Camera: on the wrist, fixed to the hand. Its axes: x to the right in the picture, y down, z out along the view.
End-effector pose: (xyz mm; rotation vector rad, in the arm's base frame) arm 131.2 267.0 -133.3 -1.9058 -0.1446 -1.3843
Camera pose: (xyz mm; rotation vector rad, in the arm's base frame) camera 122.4 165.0 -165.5 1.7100 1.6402 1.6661
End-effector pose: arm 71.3 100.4 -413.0 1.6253 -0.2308 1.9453
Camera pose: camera -30.1 65.8 -407.3 1.2707 0.6229 0.5876
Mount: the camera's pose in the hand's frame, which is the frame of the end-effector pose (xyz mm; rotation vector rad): 2.5 83.7 -67.1 -0.0924 -0.2476 -1.4744
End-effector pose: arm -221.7 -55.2 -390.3 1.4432 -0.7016 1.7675
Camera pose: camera -328.5 -50.2 -399.4 1.4496 0.2344 0.4030
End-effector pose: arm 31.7 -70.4 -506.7 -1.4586 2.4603 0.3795
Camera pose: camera -49.0 -57.1 -437.2 -2.5110 0.7156 0.2765
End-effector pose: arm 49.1 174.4 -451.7 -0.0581 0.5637 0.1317
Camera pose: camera 4.0 251.4 -511.2 -0.5199 0.1597 -1.2547
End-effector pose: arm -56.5 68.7 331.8 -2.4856 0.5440 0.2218
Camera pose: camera -87.6 -33.3 343.7 -2.2353 -1.3903 -0.0538
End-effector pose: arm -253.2 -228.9 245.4 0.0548 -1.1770 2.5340
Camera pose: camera -275.4 -227.9 140.4 0.8656 -0.7812 1.1652
